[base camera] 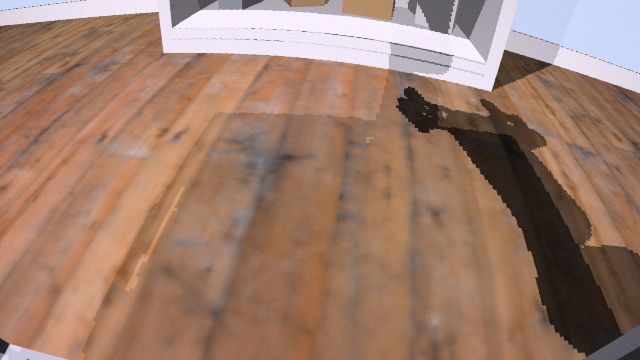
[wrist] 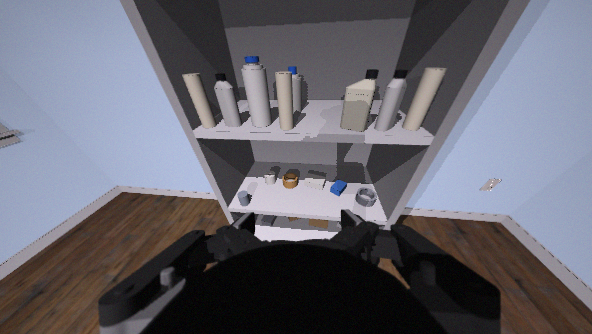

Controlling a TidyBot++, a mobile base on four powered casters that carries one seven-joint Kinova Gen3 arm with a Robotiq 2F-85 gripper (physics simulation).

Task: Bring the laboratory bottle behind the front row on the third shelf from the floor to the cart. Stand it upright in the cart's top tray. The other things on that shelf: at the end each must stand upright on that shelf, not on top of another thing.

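Frame: origin at the arm's base, x ahead, y left, z up, level; centimetres.
Where they show: gripper, between the fingertips: [wrist: 297, 220].
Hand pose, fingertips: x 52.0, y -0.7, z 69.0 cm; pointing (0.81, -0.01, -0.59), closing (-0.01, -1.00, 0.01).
Each offset is from my fingertips to the top centre of the thing.
The laboratory bottle @(dx +66.2, dy +0.3, dz +8.3 cm) [wrist: 297, 92] with a blue cap stands upright at the back of the third shelf [wrist: 320, 134] in the wrist view, partly hidden by a cream cylinder @(dx +46.5, dy +3.0, dz +8.3 cm) [wrist: 285, 102]. The front row also has a large white blue-capped bottle @(dx +51.6, dy +13.1, dz +12.4 cm) [wrist: 258, 97], a grey black-capped bottle @(dx +51.6, dy +24.6, dz +8.0 cm) [wrist: 228, 104] and a cream cylinder @(dx +51.0, dy +33.9, dz +8.3 cm) [wrist: 200, 102] on the left. On the right are a beige angled-neck jug @(dx +44.4, dy -21.1, dz +8.4 cm) [wrist: 357, 107], another grey bottle @(dx +43.5, dy -31.7, dz +8.0 cm) [wrist: 391, 102] and another cream cylinder @(dx +42.6, dy -40.9, dz +8.3 cm) [wrist: 425, 100]. My gripper [wrist: 297, 220] is open and empty, back from the shelf unit. The cart does not show.
The white shelf unit [base camera: 275, 51] [wrist: 172, 95] stands ahead against the blue wall. Its second shelf holds a grey cup @(dx +50.2, dy +29.9, dz -48.3 cm) [wrist: 243, 198], an orange ring-shaped thing @(dx +64.9, dy +4.3, dz -50.3 cm) [wrist: 290, 181], a blue block @(dx +57.8, dy -25.0, dz -51.3 cm) [wrist: 338, 187] and a grey bowl @(dx +49.3, dy -38.1, dz -50.5 cm) [wrist: 366, 197]. Brown boxes @(dx +71.5, dy -18.1, dz -91.0 cm) [base camera: 368, 8] [wrist: 318, 223] stand on the bottom shelf.
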